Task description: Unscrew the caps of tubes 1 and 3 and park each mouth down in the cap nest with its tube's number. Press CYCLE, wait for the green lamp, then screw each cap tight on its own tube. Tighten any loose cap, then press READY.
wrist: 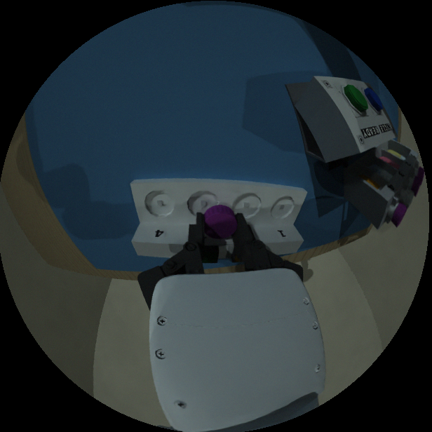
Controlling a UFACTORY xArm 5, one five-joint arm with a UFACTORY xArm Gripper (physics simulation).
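My gripper [217,223] is shut on a purple cap [221,225], held above the front of the white cap nest [145,187]. The cap overlaps the lower edge of the second recess from the left in view. The nest has four round recesses in a row; the 4 is under the left end and the 1 under the right end. The numbers between are hidden by the fingers. The tube rack [366,201] is at the right, with purple caps [398,214] [419,181] on tubes. The control box [325,120] carries a green button [355,97] and a blue button [373,99].
The control box stands behind the tube rack at the right, with the READY and CYCLE labels upside down in view. Orange, pink and yellow show in the rack's tubes. The blue mat [150,100] has a wooden edge [65,250] along the near side.
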